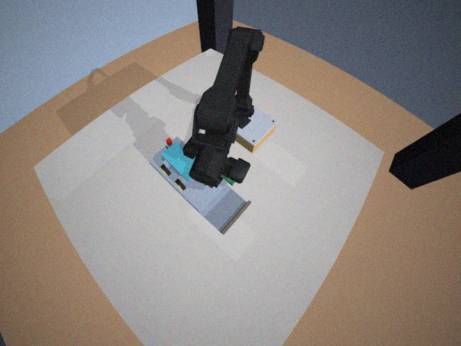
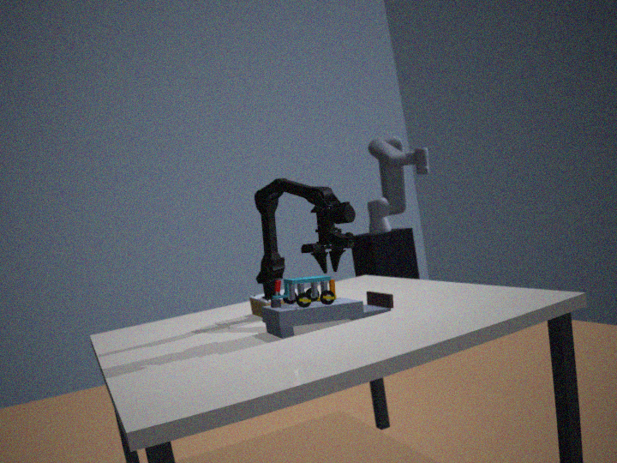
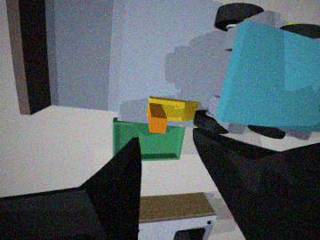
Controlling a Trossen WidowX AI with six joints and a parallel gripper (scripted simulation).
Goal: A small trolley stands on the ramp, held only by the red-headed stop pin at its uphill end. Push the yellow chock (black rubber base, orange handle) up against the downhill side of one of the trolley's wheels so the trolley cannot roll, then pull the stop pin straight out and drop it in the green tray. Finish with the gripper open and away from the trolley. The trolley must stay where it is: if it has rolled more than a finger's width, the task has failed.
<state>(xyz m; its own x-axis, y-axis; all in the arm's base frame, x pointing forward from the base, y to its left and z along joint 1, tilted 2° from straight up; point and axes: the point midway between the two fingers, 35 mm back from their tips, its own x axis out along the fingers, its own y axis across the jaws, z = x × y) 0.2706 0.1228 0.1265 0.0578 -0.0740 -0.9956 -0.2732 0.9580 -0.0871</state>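
The red-headed stop pin lies 40 mm ahead of my gripper tip, 210 mm to the right of it and 20 mm below it. The rest, counted from my gripper tip: yellow chock (30 mm to the right, 70 mm below); then trolley (50 mm ahead, 110 mm to the right, 40 mm below); then grey ramp (50 mm ahead, 110 mm to the right, 100 mm below).
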